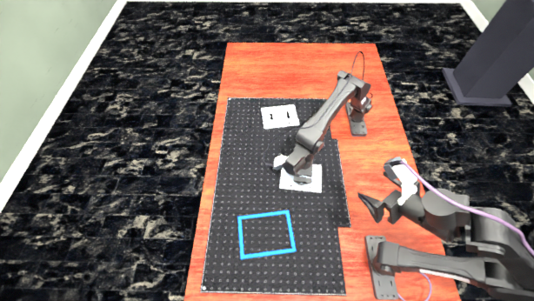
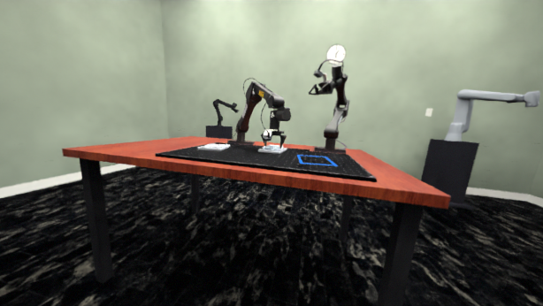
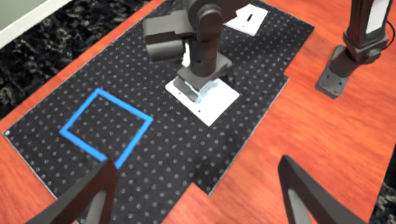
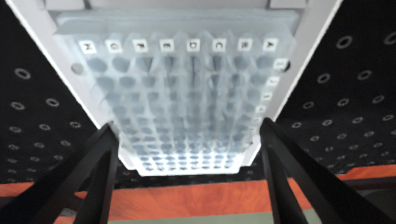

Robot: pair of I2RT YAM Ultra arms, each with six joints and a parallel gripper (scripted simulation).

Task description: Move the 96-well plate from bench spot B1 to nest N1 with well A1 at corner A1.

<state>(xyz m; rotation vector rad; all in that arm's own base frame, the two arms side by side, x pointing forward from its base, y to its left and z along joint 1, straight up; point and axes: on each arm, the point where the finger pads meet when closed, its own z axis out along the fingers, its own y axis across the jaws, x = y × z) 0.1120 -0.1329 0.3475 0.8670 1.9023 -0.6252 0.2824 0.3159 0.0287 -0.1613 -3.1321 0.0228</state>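
Right now my right hand is 310 mm to the left of the nest plate, 100 mm short of it and 20 mm above it. From my right hand the other things lie so: 96-well plate 10 mm below.
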